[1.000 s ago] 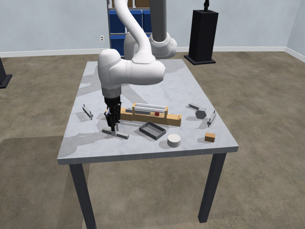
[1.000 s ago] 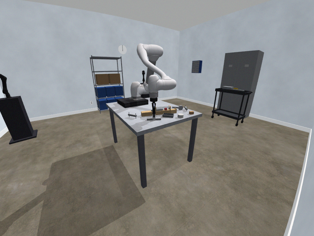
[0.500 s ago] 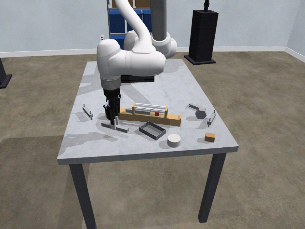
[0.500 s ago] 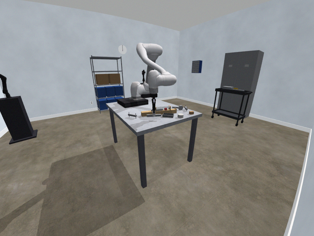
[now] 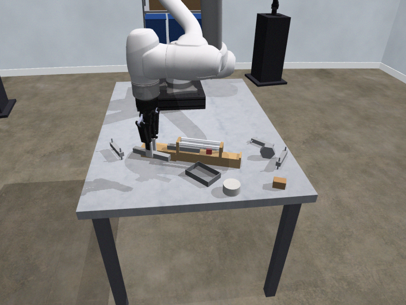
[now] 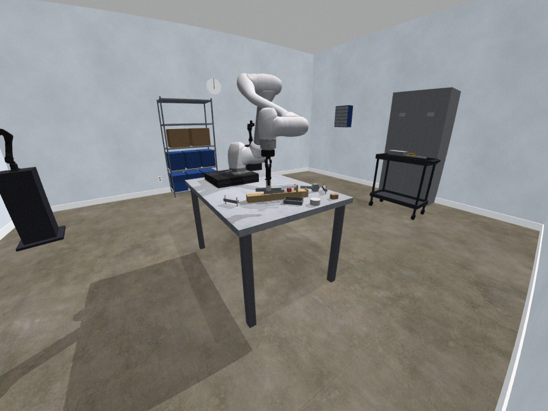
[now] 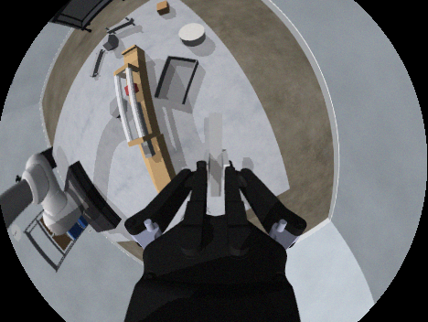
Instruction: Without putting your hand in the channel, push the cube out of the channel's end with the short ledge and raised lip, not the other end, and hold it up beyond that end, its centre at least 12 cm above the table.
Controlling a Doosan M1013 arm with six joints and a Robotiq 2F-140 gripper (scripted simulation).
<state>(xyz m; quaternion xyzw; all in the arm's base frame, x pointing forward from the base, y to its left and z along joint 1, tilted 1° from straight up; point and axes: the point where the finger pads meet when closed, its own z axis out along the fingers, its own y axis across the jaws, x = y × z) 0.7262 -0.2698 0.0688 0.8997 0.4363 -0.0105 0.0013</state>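
Right now the tan wooden channel is 210 mm to the left of my hand, 100 mm below it and 80 mm behind it. Round my hand: grey tray (190 mm to the left, 140 mm below, 30 mm ahead); grey push rod (30 mm below); red cube (250 mm to the left, 90 mm below, 60 mm behind).
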